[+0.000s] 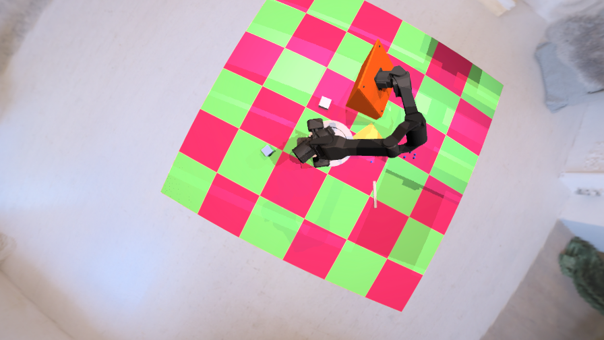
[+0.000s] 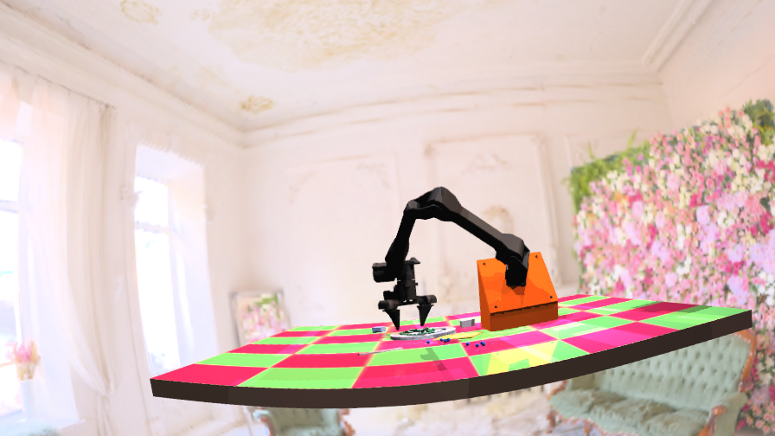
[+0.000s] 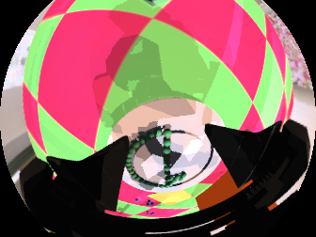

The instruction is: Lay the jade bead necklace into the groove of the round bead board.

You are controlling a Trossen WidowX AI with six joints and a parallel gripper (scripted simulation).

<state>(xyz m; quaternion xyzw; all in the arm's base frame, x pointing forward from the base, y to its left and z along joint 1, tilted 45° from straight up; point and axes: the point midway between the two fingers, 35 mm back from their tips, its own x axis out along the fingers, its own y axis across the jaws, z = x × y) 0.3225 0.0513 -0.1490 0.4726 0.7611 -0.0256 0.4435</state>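
Right now my gripper tip is 5 cm to the right of the round bead board, 4 cm past it and 1 cm above it. Also, from my gripper tip: pale blue cube (17 cm to the right, 13 cm ahead, 1 cm below); then white cube (18 cm behind, 7 cm to the right, 1 cm below); then yellow patch (17 cm to the left, 15 cm behind, 2 cm below).
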